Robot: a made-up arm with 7 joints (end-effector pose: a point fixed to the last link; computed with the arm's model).
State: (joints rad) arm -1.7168 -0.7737 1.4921 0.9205 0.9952 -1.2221 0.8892
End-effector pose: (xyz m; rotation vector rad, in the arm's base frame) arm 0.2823 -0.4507 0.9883 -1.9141 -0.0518 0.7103
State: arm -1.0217 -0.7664 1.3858 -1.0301 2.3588 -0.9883 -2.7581
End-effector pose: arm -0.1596 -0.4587 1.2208 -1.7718 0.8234 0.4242
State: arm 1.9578 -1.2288 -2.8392 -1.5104 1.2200 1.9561 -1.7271
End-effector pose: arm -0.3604 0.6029 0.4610 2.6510 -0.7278 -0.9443
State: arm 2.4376 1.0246 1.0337 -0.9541 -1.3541 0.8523 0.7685
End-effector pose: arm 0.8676 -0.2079 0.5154 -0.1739 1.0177 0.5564
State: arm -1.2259 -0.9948 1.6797 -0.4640 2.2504 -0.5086 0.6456
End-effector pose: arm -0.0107 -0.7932 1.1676 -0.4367 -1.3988 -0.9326
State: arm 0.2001 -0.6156 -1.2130 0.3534 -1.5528 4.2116 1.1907
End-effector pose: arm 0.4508 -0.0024 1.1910 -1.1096 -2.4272 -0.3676
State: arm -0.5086 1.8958 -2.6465 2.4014 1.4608 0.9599 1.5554
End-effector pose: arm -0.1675 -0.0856 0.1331 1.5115 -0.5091 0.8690
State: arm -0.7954 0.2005 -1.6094 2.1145 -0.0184 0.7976 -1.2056
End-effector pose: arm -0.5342 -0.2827 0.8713 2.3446 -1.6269 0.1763
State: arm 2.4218 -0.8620 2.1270 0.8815 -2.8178 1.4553 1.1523
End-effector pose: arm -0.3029 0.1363 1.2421 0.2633 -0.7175 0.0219
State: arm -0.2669 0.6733 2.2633 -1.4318 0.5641 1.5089 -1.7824
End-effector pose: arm -0.1677 -0.2422 1.0798 0.4755 1.0986 -1.8057
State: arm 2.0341 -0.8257 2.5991 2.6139 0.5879 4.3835 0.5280
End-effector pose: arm 0.0255 0.2210 0.6482 -1.1945 0.3088 1.3178
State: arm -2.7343 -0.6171 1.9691 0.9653 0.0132 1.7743 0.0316
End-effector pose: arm -0.4391 -0.3088 1.2016 0.3366 -0.9257 2.4894
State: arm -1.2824 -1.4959 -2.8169 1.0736 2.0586 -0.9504 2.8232
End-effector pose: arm -0.2353 -0.8399 0.7979 -2.4206 -1.7461 0.2720
